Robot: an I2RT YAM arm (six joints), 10 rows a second.
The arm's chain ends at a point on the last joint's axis. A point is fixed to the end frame.
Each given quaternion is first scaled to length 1.
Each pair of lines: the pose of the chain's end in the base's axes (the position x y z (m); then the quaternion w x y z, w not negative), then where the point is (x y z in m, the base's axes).
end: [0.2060, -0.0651, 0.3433, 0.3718, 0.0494, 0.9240, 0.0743]
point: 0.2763 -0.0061 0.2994
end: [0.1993, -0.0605, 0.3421, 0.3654, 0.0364, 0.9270, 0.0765]
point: 0.2674 0.0002 0.2971
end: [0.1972, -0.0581, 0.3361, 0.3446, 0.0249, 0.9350, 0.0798]
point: 0.2617 0.0043 0.2881
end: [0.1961, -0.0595, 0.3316, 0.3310, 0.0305, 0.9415, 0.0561]
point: 0.2604 -0.0007 0.2791
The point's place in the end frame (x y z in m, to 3 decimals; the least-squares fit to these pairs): -0.012 0.053 0.086
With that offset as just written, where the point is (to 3 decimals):
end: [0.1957, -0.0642, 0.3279, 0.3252, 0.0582, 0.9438, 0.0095]
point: 0.263 -0.015 0.270
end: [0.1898, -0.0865, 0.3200, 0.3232, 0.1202, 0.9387, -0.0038]
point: 0.263 -0.045 0.263
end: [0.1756, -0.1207, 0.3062, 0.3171, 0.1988, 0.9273, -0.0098]
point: 0.254 -0.089 0.250
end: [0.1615, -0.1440, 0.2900, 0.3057, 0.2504, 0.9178, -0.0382]
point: 0.242 -0.122 0.232
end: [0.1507, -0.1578, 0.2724, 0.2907, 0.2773, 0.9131, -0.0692]
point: 0.230 -0.144 0.210
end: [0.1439, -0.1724, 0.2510, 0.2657, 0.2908, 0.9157, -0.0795]
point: 0.221 -0.161 0.185
